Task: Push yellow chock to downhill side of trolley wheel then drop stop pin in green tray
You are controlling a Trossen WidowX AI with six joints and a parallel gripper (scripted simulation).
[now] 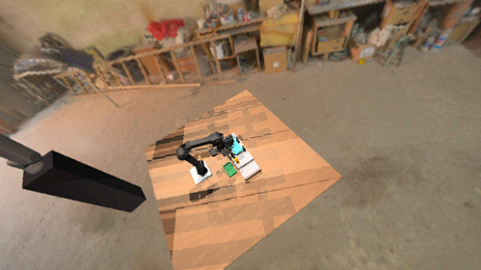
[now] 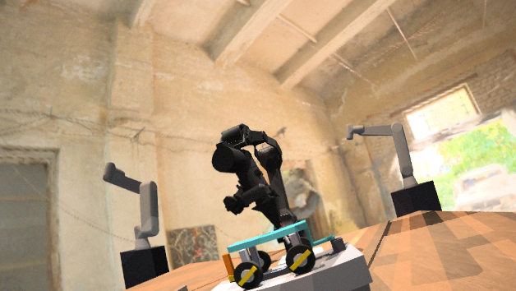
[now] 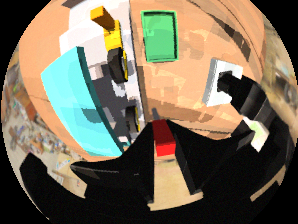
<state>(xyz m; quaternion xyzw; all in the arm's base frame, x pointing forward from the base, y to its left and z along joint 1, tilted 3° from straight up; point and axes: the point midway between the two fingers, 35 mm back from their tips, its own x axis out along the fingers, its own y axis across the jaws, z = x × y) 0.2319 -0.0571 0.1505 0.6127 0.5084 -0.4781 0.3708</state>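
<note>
My gripper tip is now 16 cm above the green tray, 9 cm to the left of it and 6 cm past it. The rest, counted from my gripper tip: grey ramp (11 cm below, 9 cm ahead, 2 cm to the right); then red-headed stop pin (right at my gripper tip); then trolley (9 cm ahead, 5 cm below, 3 cm to the right).
</note>
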